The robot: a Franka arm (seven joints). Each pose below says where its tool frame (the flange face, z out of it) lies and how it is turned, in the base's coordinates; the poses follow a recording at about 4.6 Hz.
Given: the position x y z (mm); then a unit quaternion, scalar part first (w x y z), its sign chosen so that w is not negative.
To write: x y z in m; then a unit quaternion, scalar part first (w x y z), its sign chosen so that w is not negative. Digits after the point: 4 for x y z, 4 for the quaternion.
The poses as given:
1: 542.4 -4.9 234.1 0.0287 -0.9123 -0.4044 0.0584
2: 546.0 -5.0 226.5 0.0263 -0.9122 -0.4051 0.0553
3: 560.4 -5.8 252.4 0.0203 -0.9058 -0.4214 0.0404
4: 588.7 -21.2 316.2 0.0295 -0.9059 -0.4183 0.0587
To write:
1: 0.5424 -0.0049 0.2341 0.0287 -0.9123 -0.4044 0.0584
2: 0.5460 -0.0050 0.2265 0.0263 -0.9122 -0.4051 0.0553
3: 0.5604 -0.0058 0.2524 0.0203 -0.9058 -0.4214 0.0404
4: 0.5887 -0.0212 0.3162 0.0295 -0.9059 -0.4183 0.0587
